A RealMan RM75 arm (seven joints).
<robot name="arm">
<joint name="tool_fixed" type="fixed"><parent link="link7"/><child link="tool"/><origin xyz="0 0 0" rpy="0 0 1.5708"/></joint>
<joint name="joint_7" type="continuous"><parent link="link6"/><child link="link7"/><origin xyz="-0.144 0 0" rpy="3.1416 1.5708 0"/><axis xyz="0 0 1"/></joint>
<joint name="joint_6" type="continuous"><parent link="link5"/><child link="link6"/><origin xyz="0 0 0" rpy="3.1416 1.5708 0"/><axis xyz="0 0 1"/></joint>
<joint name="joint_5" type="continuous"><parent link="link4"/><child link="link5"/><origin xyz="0.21 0 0" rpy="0 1.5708 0"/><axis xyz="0 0 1"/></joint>
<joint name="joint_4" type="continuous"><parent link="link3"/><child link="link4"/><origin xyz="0 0 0" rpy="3.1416 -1.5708 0"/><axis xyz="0 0 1"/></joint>
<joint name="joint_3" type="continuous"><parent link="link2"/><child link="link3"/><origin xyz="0.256 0 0" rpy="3.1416 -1.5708 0"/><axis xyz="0 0 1"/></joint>
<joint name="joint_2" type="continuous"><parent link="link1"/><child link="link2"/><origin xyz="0 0 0" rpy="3.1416 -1.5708 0"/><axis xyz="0 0 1"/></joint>
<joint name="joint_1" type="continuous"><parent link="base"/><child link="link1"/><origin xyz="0 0 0.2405" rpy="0 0 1.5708"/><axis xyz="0 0 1"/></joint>
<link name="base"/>
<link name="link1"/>
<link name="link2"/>
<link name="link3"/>
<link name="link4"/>
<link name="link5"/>
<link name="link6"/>
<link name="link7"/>
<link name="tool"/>
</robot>
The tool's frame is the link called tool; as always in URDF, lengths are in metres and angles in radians. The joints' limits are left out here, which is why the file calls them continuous.
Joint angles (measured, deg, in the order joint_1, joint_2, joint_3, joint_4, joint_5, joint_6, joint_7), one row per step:
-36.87, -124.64, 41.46, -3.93, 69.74, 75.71, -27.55
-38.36, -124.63, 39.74, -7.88, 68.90, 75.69, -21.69
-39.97, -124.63, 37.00, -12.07, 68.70, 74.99, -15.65
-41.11, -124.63, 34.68, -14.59, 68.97, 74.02, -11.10
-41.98, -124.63, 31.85, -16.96, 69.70, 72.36, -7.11
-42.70, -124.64, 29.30, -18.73, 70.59, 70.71, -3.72
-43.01, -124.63, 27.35, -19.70, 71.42, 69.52, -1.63
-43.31, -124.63, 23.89, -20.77, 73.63, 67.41, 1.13
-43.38, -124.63, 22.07, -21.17, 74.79, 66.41, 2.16
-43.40, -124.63, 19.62, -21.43, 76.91, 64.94, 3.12
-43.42, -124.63, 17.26, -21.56, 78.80, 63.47, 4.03
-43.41, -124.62, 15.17, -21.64, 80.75, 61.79, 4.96
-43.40, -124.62, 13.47, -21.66, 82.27, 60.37, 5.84
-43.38, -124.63, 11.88, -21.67, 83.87, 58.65, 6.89
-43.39, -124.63, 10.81, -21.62, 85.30, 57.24, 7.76
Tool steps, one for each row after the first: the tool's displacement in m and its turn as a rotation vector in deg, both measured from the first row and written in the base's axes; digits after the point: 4 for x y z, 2 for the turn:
0.0054, -0.0025, -0.0073, 1.73, 1.58, -0.48
0.0116, -0.0047, -0.0160, 3.22, 3.38, -0.46
0.0166, -0.0048, -0.0218, 4.42, 5.25, -0.65
0.0204, -0.0053, -0.0284, 5.03, 7.07, -0.14
0.0241, -0.0053, -0.0341, 5.44, 8.80, 0.08
0.0261, -0.0050, -0.0373, 5.73, 9.90, 0.34
0.0294, -0.0042, -0.0423, 5.87, 11.57, 0.51
0.0309, -0.0035, -0.0443, 5.93, 12.12, 0.74
0.0327, -0.0025, -0.0469, 5.73, 12.91, 0.79
0.0341, -0.0008, -0.0489, 5.67, 13.72, 0.94
0.0347, 0.0003, -0.0513, 5.38, 14.89, 0.94
0.0349, 0.0015, -0.0532, 5.23, 15.98, 0.95
0.0345, 0.0023, -0.0557, 4.89, 17.49, 0.84
0.0341, 0.0025, -0.0580, 4.53, 18.94, 0.45

